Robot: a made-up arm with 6 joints.
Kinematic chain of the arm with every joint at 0, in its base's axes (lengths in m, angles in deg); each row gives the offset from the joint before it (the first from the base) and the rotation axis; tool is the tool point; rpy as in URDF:
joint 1: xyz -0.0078 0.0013 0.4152 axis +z
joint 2: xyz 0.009 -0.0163 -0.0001 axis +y
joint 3: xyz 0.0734 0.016 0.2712 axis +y
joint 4: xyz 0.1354 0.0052 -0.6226 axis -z
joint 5: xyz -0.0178 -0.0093 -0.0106 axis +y
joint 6: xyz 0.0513 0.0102 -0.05 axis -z
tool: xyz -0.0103 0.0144 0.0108 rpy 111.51 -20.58 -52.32
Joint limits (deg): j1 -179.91..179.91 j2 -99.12..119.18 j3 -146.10..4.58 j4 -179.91..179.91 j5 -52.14..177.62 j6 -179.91..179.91
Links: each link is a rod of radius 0.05 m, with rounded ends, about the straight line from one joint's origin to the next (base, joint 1, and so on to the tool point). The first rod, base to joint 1, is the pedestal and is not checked.
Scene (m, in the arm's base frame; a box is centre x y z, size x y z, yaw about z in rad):
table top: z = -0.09
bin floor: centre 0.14 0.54 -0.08 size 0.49 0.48 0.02 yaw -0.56
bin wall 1: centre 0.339 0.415 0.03 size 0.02 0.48 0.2 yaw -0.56
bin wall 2: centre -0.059 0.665 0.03 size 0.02 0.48 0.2 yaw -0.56
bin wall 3: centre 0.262 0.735 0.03 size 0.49 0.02 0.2 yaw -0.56
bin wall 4: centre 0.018 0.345 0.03 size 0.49 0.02 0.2 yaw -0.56
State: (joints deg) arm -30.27 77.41 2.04 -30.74 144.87 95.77
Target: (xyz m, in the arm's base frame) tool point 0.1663 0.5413 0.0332
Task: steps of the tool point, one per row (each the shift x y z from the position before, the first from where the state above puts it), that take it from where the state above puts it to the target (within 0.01 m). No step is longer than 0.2 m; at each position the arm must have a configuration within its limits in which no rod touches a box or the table.
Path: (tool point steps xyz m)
1: 0.0450 -0.0571 -0.0920
2: 0.0746 -0.0605 -0.0707
3: 0.0987 -0.0561 -0.0421
4: 0.1141 -0.0453 -0.0079
5: 0.1179 -0.0294 0.0283
6: 0.1088 -0.0116 0.0631
7: 0.0824 0.0933 0.0283
8: 0.0441 0.1321 0.0294
9: -0.0091 0.1541 0.0313
10: -0.0701 0.1543 0.0342
11: -0.1295 0.1303 0.0380
12: 0.0042 0.0130 -0.1165
13: -0.0042 -0.0130 -0.1276

